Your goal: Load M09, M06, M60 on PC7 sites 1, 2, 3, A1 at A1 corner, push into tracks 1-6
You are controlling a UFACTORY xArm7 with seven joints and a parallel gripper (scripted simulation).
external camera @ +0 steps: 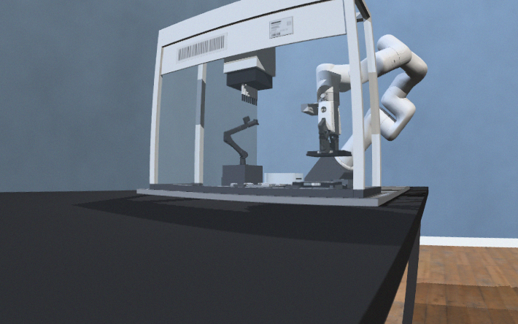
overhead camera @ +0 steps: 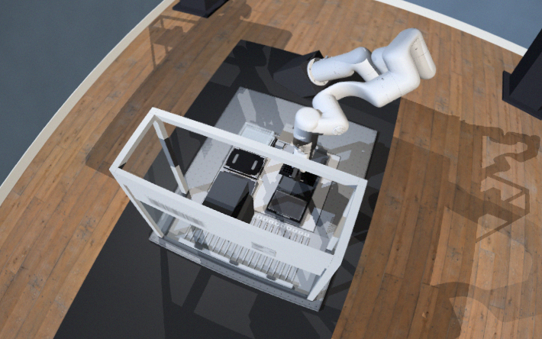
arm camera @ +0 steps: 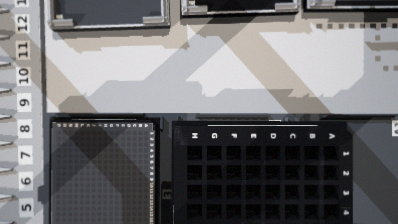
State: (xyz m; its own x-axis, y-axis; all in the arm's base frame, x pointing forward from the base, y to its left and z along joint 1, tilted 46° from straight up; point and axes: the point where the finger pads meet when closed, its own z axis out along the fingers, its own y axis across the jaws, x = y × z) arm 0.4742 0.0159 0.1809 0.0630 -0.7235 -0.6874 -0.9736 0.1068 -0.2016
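My gripper is now 11 cm above the dark plate carrier PC7 and 1 cm past it. The rest, counted from my hand: corner post: 37 cm ahead, 23 cm to the left, 12 cm above; then white deep-well block M09: 23 cm to the right, 10 cm behind, 9 cm below.
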